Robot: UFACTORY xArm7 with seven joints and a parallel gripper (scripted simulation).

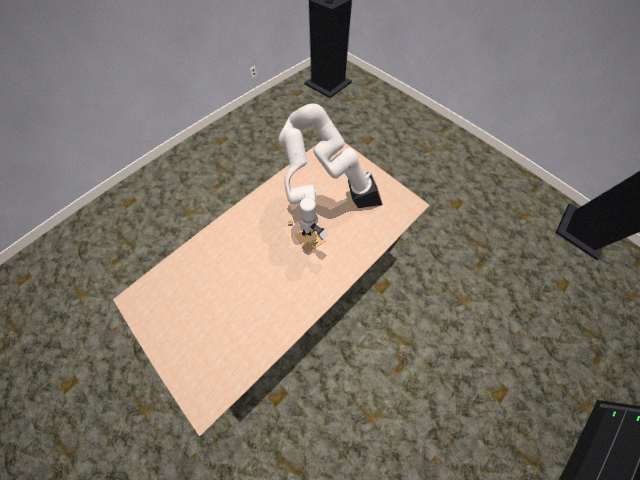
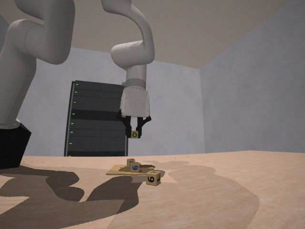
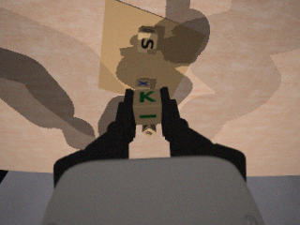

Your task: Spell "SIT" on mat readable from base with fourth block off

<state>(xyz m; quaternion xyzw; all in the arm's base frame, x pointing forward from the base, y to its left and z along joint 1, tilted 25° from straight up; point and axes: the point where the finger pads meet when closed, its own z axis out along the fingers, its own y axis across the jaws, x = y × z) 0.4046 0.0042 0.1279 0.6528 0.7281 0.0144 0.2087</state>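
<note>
The tan mat lies 12 cm below my hand and 1 cm to the right of it. The rest, counted from my hand: wooden block 1 cm below.
</note>
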